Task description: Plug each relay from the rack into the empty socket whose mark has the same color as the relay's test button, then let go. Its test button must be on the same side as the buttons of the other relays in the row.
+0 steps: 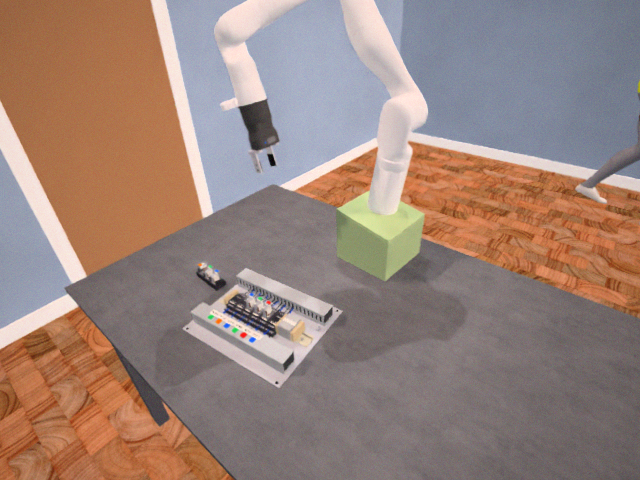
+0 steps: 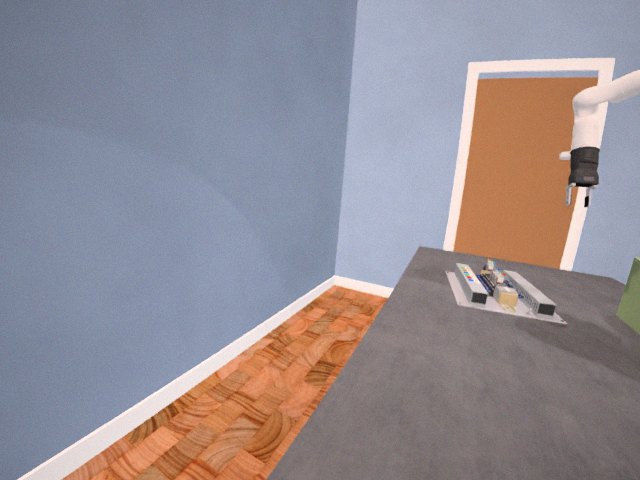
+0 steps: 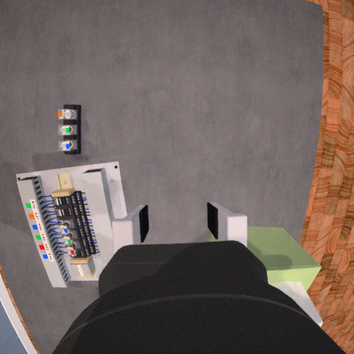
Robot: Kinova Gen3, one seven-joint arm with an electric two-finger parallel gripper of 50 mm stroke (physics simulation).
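Where they show: gripper, between the fingertips: [image 1: 267, 169] [image 2: 577, 206]; arm's base, origin of its link: [image 1: 382, 206].
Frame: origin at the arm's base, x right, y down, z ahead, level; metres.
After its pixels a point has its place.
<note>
The black rack [image 1: 210, 279] {x 0.368, y 0.134, z 0.391 m} [image 3: 78, 122] stands on the table beside the panel [image 1: 242, 355] {x 0.127, y 0.158, z 0.547 m} [image 2: 488, 306] {x 0.021, y 0.159, z 0.492 m} [image 3: 115, 182]. It holds three clear relays, with an orange button [image 3: 60, 114], a green button [image 3: 67, 130] and a blue button [image 3: 67, 146]. On the panel, three relays with blue, green and red buttons sit at one end of the socket row; empty sockets are at the other end. The colored marks [image 1: 234, 330] {x 0.165, y 0.118, z 0.520 m} [image 3: 38, 237] run along one duct. My gripper [image 1: 265, 166] {x 0.287, y -0.135, z 0.169 m} [image 2: 577, 204] {x 0.287, y -0.135, z 0.169 m} [image 3: 177, 216] is open and empty, high above the table and away from the rack.
Two grey cable ducts flank the socket row, one [image 1: 284, 294] {x 0.129, y 0.119, z 0.359 m} [image 3: 98, 215] on the side without marks. The green base block [image 1: 379, 245] {x -0.048, y 0.045, z 0.137 m} [image 3: 280, 250] carries the arm. The dark table [image 1: 465, 361] {x -0.337, y 0.161, z 0.323 m} ends at a wall with a brown door [image 2: 516, 170].
</note>
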